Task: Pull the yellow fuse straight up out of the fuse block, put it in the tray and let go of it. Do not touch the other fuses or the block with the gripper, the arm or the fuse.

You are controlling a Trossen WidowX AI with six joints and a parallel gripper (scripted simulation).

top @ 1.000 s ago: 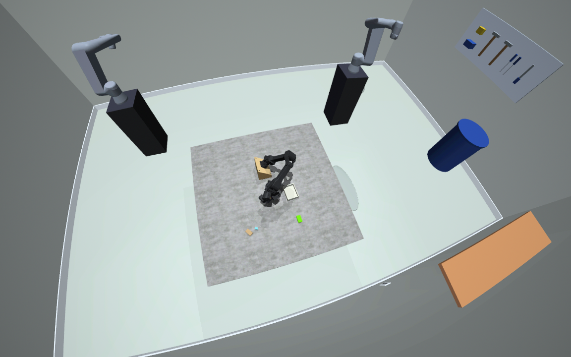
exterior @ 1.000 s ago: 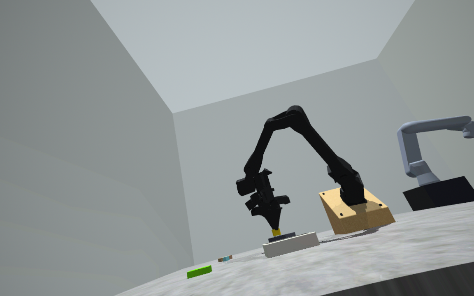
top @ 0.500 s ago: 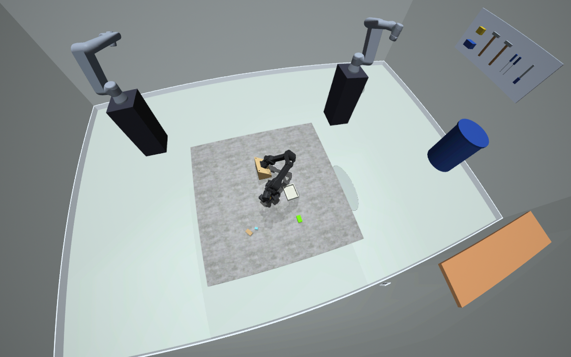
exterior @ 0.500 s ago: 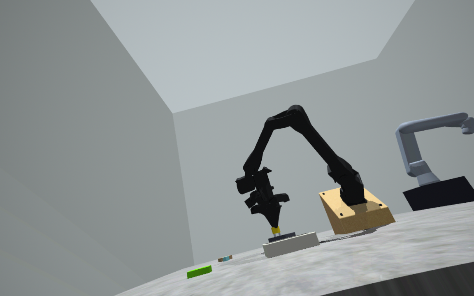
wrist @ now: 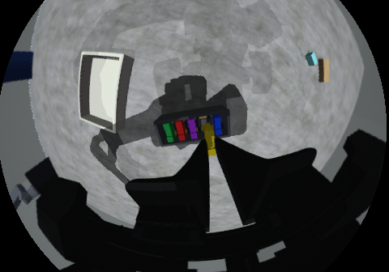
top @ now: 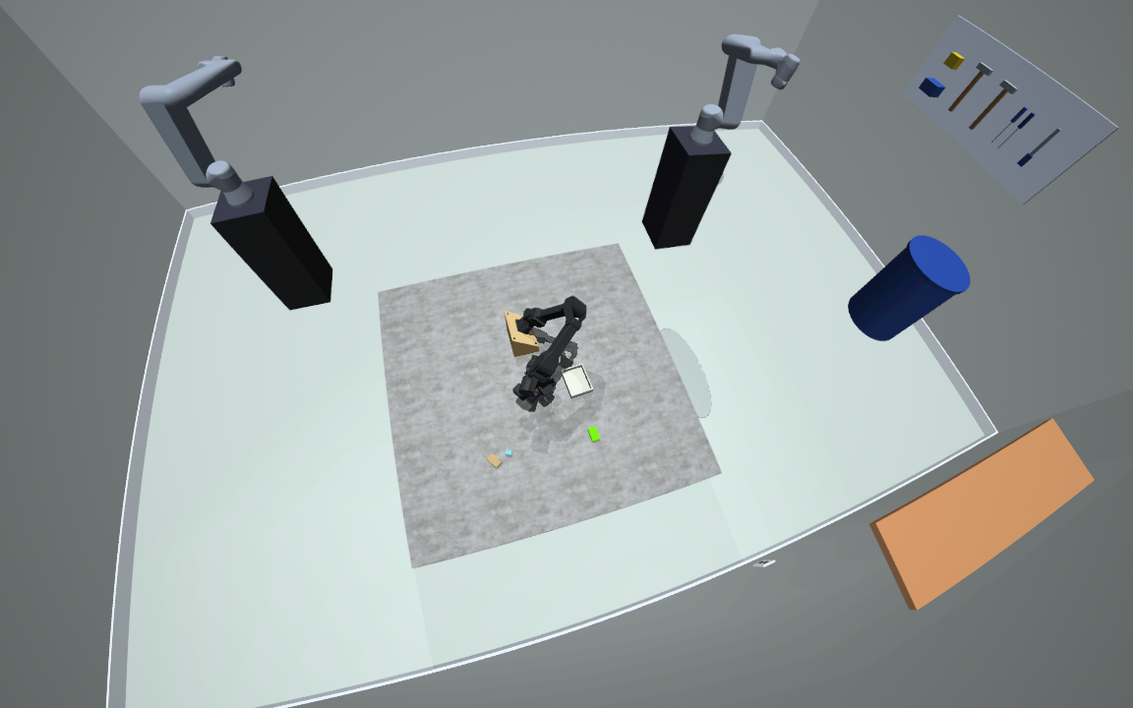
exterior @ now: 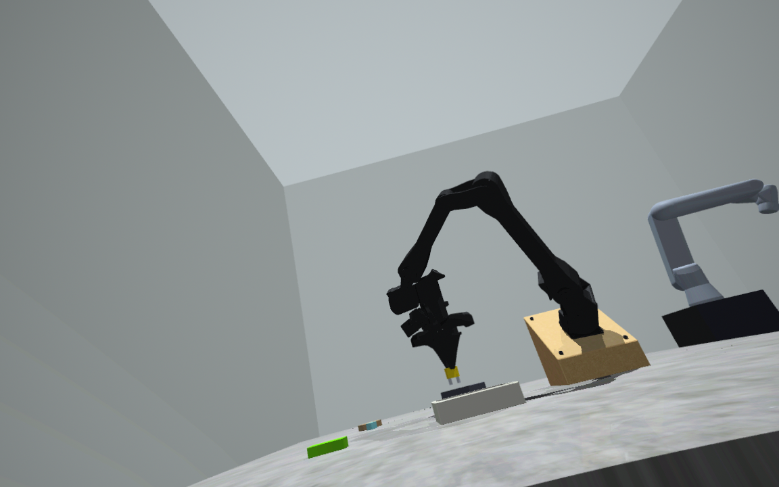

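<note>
The white tray is 19 cm to the left of my gripper tip, 8 cm below it and 2 cm behind it. Round my gripper tip: yellow fuse (1 cm below); cyan piece (23 cm ahead, 16 cm to the right, 7 cm below).
</note>
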